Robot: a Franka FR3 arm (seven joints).
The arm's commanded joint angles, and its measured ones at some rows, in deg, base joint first. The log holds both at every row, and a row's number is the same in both.
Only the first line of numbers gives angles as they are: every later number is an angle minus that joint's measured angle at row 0.
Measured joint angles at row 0:
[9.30, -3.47, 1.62, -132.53, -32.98, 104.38, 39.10]
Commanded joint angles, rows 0 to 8:
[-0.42, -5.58, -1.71, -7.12, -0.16, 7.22, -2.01]
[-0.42, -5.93, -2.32, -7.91, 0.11, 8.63, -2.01]
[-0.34, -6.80, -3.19, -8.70, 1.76, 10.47, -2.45]
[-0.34, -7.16, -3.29, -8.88, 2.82, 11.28, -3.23]
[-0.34, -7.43, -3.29, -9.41, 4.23, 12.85, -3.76]
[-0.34, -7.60, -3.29, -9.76, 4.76, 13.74, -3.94]
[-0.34, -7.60, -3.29, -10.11, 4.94, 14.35, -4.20]
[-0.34, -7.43, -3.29, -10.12, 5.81, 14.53, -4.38]
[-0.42, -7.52, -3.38, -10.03, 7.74, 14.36, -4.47]
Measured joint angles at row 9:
[-0.07, -6.08, -3.09, -7.56, 3.18, 10.91, -2.96]
